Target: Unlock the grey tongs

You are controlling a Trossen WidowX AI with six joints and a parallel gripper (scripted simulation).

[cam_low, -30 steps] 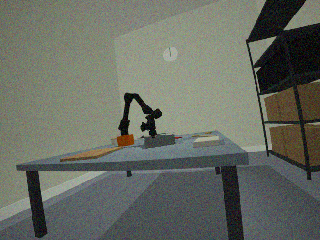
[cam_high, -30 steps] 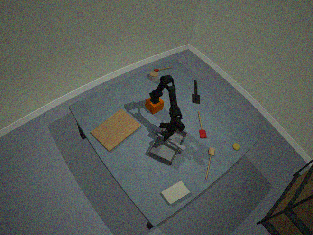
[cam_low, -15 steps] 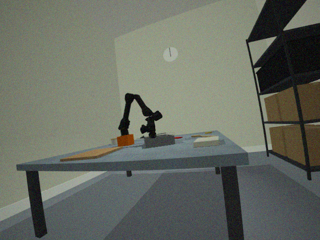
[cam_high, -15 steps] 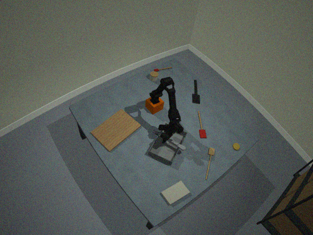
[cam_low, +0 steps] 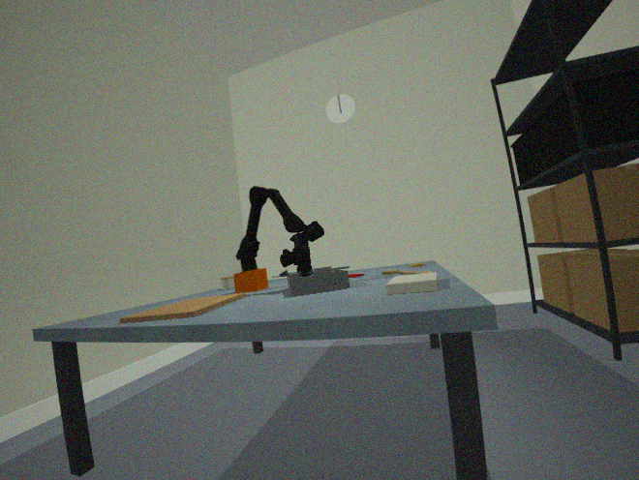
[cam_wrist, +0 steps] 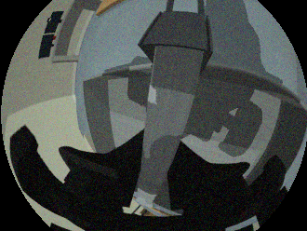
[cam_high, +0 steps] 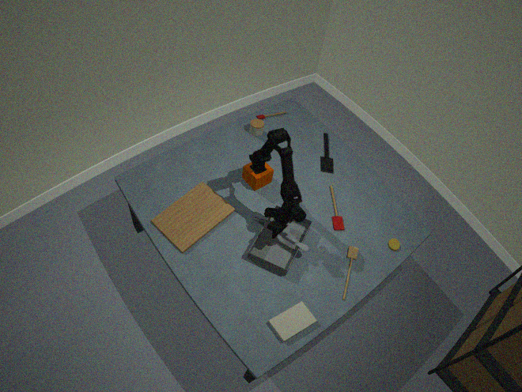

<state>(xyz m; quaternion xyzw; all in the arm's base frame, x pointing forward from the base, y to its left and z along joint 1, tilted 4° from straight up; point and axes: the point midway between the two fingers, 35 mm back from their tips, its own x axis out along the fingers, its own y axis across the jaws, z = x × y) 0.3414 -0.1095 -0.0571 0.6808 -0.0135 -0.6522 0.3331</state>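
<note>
Right now my gripper tip is 30 mm short of the grey roasting tin and 20 mm to the right of it. Also, from my gripper tip: red spatula: 20 mm ahead, 380 mm to the left, 20 mm below; wooden board: 300 mm behind, 270 mm to the right, 20 mm below; white block: 410 mm ahead, 160 mm to the right, 20 mm below.
</note>
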